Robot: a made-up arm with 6 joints. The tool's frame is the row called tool. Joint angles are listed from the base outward. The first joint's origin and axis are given. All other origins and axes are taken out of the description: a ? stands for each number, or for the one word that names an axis. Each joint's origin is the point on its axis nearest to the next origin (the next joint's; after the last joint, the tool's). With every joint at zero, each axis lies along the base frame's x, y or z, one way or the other. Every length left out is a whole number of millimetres.
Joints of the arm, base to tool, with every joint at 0 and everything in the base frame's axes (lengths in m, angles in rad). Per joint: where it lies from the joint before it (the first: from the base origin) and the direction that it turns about. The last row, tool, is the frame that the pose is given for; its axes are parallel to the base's.
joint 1: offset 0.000 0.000 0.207 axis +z
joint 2: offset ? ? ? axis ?
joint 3: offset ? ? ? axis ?
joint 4: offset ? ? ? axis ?
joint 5: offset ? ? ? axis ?
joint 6: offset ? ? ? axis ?
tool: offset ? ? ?
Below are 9 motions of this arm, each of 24 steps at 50 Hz.
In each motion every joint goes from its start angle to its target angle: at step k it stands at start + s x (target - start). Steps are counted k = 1, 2, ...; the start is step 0. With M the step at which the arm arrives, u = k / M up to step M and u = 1 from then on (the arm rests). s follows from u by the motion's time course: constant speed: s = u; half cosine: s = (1 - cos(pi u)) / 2; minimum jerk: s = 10 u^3 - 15 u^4 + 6 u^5.
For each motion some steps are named. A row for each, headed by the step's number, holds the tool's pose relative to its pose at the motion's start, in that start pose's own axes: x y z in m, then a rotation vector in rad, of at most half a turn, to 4 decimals.
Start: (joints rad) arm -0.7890 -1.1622 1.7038 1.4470 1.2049 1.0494
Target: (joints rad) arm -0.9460 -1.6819 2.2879 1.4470 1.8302 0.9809
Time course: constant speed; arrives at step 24
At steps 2, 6, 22, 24:
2: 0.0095 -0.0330 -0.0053 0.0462 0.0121 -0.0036
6: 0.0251 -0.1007 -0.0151 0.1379 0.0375 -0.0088
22: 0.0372 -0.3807 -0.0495 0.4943 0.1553 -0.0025
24: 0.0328 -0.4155 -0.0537 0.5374 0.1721 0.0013

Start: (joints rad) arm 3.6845 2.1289 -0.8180 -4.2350 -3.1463 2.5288
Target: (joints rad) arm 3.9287 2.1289 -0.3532 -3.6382 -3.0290 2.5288
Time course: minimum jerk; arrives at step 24
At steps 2, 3, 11, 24:
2: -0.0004 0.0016 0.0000 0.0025 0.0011 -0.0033
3: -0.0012 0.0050 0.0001 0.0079 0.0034 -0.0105
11: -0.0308 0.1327 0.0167 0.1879 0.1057 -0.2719
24: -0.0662 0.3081 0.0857 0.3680 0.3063 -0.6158

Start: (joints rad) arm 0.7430 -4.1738 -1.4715 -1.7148 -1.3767 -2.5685
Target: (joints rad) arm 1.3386 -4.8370 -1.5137 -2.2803 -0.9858 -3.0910
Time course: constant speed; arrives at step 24
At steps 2, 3, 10, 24:
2: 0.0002 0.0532 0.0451 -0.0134 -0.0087 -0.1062
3: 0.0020 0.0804 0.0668 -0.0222 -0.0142 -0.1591
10: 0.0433 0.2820 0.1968 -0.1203 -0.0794 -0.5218
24: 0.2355 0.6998 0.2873 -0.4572 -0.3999 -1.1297

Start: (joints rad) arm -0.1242 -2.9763 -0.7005 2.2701 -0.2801 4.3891
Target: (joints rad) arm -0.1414 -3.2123 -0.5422 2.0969 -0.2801 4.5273
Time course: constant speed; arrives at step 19
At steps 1, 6, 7, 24:
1: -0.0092 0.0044 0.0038 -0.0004 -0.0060 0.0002
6: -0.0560 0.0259 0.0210 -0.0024 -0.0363 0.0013
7: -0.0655 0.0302 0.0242 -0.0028 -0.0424 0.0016
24: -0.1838 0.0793 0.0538 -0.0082 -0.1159 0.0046

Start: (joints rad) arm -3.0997 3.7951 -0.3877 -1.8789 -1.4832 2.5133
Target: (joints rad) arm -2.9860 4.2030 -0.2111 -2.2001 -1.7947 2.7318
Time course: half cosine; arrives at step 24
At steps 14, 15, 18, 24:
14: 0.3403 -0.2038 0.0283 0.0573 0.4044 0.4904
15: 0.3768 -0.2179 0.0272 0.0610 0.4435 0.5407
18: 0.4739 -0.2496 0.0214 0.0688 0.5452 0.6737
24: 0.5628 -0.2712 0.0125 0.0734 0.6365 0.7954

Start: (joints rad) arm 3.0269 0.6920 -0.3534 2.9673 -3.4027 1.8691
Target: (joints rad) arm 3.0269 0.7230 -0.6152 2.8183 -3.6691 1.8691
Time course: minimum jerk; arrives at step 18
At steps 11, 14, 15, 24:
11: 0.0261 0.0628 0.0301 -0.0482 -0.0587 0.0851
14: 0.0335 0.0817 0.0422 -0.0659 -0.0831 0.1077
15: 0.0348 0.0851 0.0445 -0.0693 -0.0879 0.1116
24: 0.0359 0.0881 0.0466 -0.0722 -0.0921 0.1149

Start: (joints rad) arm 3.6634 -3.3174 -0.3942 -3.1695 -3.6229 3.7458
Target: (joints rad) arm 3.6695 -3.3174 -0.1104 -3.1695 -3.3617 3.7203
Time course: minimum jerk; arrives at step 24
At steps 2, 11, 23, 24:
2: -0.0005 0.0004 -0.0004 0.0001 0.0001 -0.0001
11: -0.0461 0.0348 -0.0262 0.0080 0.0060 -0.0068
23: -0.1129 0.0842 -0.0503 0.0190 0.0142 -0.0167
24: -0.1130 0.0843 -0.0503 0.0190 0.0142 -0.0167

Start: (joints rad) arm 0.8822 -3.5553 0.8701 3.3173 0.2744 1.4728
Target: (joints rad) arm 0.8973 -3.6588 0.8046 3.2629 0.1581 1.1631
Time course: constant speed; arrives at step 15
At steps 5, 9, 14, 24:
5: -0.0046 -0.0500 -0.0066 0.0189 -0.0101 -0.1234
9: -0.0084 -0.0899 -0.0136 0.0346 -0.0157 -0.2226
14: -0.0134 -0.1395 -0.0245 0.0548 -0.0195 -0.3471
24: -0.0145 -0.1493 -0.0269 0.0589 -0.0198 -0.3721

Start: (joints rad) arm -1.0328 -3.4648 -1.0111 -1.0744 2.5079 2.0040
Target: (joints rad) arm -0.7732 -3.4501 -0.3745 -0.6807 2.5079 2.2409
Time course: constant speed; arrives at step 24
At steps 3, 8, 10, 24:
3: 0.0409 -0.0222 0.0034 -0.0076 -0.0469 -0.0539
8: 0.1056 -0.0620 0.0174 -0.0145 -0.1306 -0.1373
10: 0.1300 -0.0786 0.0259 -0.0153 -0.1661 -0.1682
24: 0.2698 -0.1957 0.1282 0.0088 -0.4438 -0.3385

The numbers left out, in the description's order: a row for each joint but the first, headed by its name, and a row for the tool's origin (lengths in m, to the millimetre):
joint 2: xyz 0.000 0.024 0.000, axis +y
joint 3: xyz 0.000 0.000 0.692, axis +y
joint 4: xyz 0.000 0.000 0.535, axis +z
joint 5: xyz 0.000 0.000 0.000, axis +y
joint 6: xyz 0.000 0.000 0.084, axis +z
tool: xyz 0.000 0.000 0.000

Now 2 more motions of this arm.
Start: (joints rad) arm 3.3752 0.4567 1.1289 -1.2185 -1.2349 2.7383
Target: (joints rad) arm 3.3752 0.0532 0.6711 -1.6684 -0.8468 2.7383
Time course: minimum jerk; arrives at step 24
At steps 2, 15, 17, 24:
2: 0.0003 0.0031 0.0005 0.0009 -0.0001 -0.0046
15: 0.1447 0.4456 0.0232 0.0576 -0.1407 -0.6921
17: 0.1892 0.5182 0.0155 0.0496 -0.1882 -0.8116
24: 0.2521 0.6046 0.0009 0.0312 -0.2559 -0.9583

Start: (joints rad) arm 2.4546 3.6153 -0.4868 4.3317 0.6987 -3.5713
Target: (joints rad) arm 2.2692 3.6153 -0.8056 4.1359 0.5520 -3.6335
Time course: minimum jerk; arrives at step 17
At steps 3, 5, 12, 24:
3: -0.0038 0.0075 0.0003 -0.0092 -0.0031 0.0049
5: -0.0151 0.0276 0.0011 -0.0338 -0.0127 0.0178
12: -0.1030 0.1319 0.0038 -0.1629 -0.0991 0.0769
24: -0.1268 0.1507 0.0037 -0.1864 -0.1246 0.0855

